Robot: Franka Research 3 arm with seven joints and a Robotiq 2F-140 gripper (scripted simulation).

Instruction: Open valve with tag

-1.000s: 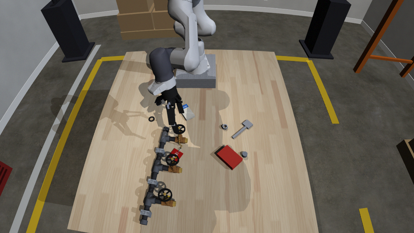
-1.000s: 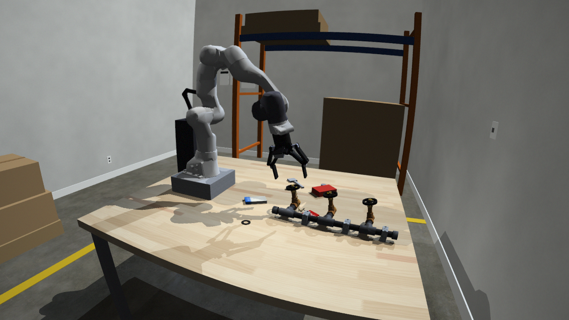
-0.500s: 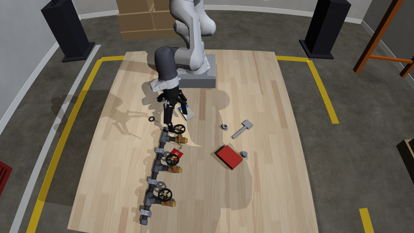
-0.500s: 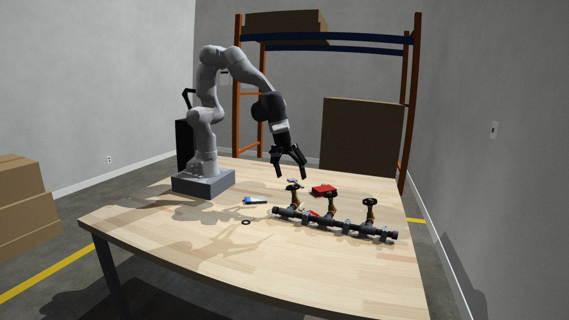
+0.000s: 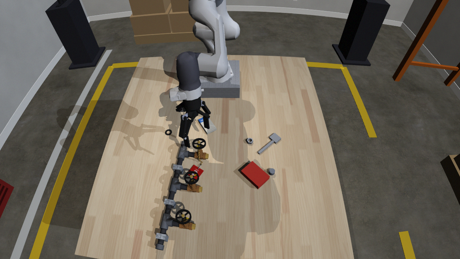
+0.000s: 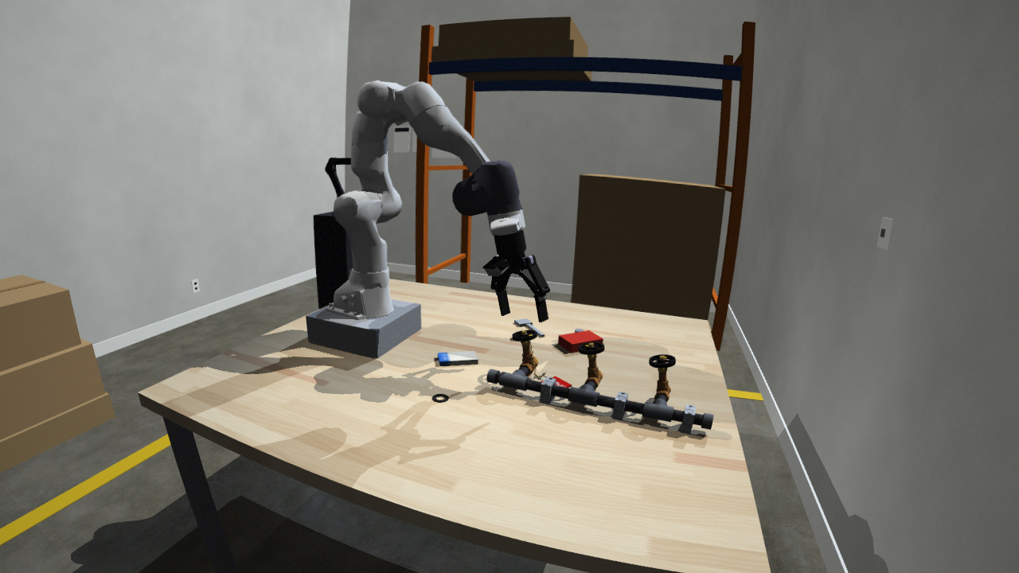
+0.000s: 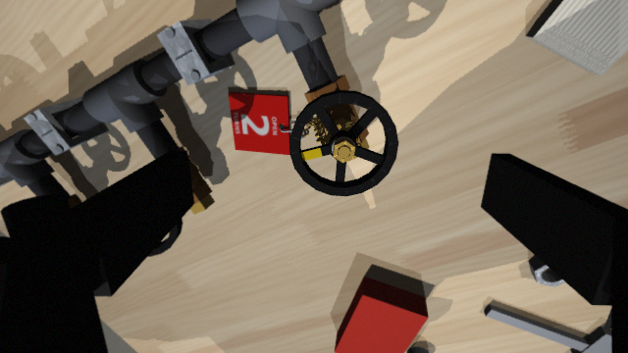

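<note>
My gripper is now 18 cm above the red tag, 9 cm short of it and 2 cm to the left of it. Also, from my hand: blue-and-white box: 19 cm behind, 17 cm below, 3 cm to the left; nut: 26 cm to the left, 17 cm below, 7 cm behind; black washer: 20 cm to the right, 18 cm below, 15 cm behind.
</note>
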